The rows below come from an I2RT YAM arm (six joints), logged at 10 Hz.
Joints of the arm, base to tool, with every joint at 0 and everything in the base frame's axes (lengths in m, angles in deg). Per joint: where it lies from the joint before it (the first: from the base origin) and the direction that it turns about. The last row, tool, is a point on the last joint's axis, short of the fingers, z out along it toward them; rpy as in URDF.
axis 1: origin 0 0 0.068 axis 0 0 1
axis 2: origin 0.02 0.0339 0.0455 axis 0 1 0
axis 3: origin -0.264 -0.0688 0 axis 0 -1 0
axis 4: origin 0.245 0.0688 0.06 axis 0 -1 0
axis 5: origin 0.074 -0.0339 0.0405 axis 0 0 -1
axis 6: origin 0.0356 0 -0.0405 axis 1 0 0
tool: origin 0 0 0 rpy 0 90 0
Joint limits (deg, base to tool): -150..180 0..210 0..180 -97..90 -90..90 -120..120
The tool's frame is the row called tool.
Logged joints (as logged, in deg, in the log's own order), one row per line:
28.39, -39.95, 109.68, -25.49, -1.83, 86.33
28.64, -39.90, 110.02, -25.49, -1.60, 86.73
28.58, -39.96, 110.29, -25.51, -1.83, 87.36
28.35, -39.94, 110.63, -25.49, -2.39, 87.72
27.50, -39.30, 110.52, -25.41, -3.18, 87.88
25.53, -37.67, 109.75, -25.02, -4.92, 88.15
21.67, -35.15, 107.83, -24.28, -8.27, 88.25
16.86, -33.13, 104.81, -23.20, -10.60, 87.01
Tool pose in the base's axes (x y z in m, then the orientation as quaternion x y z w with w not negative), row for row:
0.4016, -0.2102, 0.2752, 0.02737, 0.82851, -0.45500, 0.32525
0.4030, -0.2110, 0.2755, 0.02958, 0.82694, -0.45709, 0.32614
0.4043, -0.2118, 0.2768, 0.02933, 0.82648, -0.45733, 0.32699
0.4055, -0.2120, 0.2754, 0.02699, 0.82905, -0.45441, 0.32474
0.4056, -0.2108, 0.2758, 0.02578, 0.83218, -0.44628, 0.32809
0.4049, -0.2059, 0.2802, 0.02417, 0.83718, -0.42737, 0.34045
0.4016, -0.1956, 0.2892, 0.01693, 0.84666, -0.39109, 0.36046
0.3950, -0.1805, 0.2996, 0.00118, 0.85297, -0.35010, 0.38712
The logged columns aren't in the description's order. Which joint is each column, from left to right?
Columns, left to right: axis 5, axis 6, axis 2, axis 1, axis 4, axis 3.
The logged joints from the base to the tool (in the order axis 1, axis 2, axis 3, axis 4, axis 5, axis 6), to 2 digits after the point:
-25.49, 109.68, 86.33, -1.83, 28.39, -39.95
-25.49, 110.02, 86.73, -1.60, 28.64, -39.90
-25.51, 110.29, 87.36, -1.83, 28.58, -39.96
-25.49, 110.63, 87.72, -2.39, 28.35, -39.94
-25.41, 110.52, 87.88, -3.18, 27.50, -39.30
-25.02, 109.75, 88.15, -4.92, 25.53, -37.67
-24.28, 107.83, 88.25, -8.27, 21.67, -35.15
-23.20, 104.81, 87.01, -10.60, 16.86, -33.13

